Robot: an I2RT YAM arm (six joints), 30 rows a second.
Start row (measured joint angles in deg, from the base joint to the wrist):
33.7, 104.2, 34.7, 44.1, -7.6, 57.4
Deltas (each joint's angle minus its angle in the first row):
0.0, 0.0, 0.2, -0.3, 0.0, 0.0
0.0, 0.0, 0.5, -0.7, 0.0, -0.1
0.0, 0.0, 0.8, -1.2, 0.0, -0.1
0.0, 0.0, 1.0, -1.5, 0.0, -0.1
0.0, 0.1, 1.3, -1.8, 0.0, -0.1
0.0, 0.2, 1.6, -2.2, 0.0, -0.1
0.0, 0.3, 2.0, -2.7, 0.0, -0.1
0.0, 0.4, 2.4, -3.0, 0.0, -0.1
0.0, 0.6, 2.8, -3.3, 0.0, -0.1
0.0, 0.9, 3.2, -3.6, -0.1, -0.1
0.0, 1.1, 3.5, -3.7, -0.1, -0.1
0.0, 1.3, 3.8, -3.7, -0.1, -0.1
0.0, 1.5, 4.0, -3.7, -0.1, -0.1
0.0, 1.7, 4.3, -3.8, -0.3, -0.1
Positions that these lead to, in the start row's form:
33.7, 104.2, 34.9, 43.8, -7.6, 57.4
33.7, 104.2, 35.2, 43.4, -7.6, 57.3
33.7, 104.2, 35.5, 42.9, -7.6, 57.3
33.7, 104.2, 35.7, 42.6, -7.6, 57.3
33.7, 104.3, 36.0, 42.3, -7.6, 57.3
33.7, 104.4, 36.3, 41.9, -7.6, 57.3
33.7, 104.5, 36.7, 41.4, -7.6, 57.3
33.7, 104.6, 37.1, 41.1, -7.6, 57.3
33.7, 104.8, 37.5, 40.8, -7.6, 57.3
33.7, 105.1, 37.9, 40.5, -7.7, 57.3
33.7, 105.3, 38.2, 40.4, -7.7, 57.3
33.7, 105.5, 38.5, 40.4, -7.7, 57.3
33.7, 105.7, 38.7, 40.4, -7.7, 57.3
33.7, 105.9, 39.0, 40.3, -7.9, 57.3

